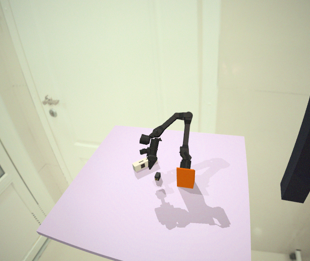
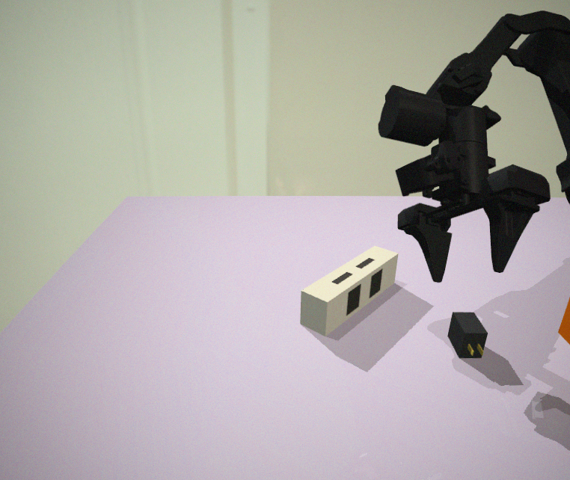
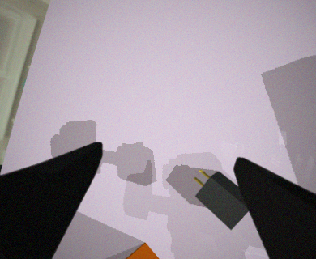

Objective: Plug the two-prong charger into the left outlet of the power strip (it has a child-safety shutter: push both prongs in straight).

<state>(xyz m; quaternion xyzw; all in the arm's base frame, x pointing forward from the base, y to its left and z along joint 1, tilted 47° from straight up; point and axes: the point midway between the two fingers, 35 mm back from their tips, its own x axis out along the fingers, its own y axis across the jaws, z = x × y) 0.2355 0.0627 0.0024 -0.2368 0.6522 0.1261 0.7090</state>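
My gripper tip is now 40 mm past the two-prong charger, 30 mm to the left of it and 110 mm above it.
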